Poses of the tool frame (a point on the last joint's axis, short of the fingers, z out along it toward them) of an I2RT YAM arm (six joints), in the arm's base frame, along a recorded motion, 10 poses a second.
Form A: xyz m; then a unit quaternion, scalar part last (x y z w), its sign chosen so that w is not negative.
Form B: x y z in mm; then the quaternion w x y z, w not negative. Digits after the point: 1 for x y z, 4 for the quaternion.
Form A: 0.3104, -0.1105, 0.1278, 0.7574, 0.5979, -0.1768, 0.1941
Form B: 310.4, -110.5, 127.8, 0.1941, 0.7574, 0.5979, -0.1768
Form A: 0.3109, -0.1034, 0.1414, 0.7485, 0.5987, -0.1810, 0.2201
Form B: 310.9, -103.4, 141.4, 0.2201, 0.7485, 0.5987, -0.1810
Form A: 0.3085, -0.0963, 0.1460, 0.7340, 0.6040, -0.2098, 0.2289
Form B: 308.5, -96.3, 146.0, 0.2289, 0.7340, 0.6040, -0.2098
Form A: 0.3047, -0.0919, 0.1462, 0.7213, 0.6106, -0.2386, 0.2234
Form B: 304.7, -91.9, 146.2, 0.2234, 0.7213, 0.6106, -0.2386
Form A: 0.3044, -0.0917, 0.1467, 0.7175, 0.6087, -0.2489, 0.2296
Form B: 304.4, -91.7, 146.7, 0.2296, 0.7175, 0.6087, -0.2489
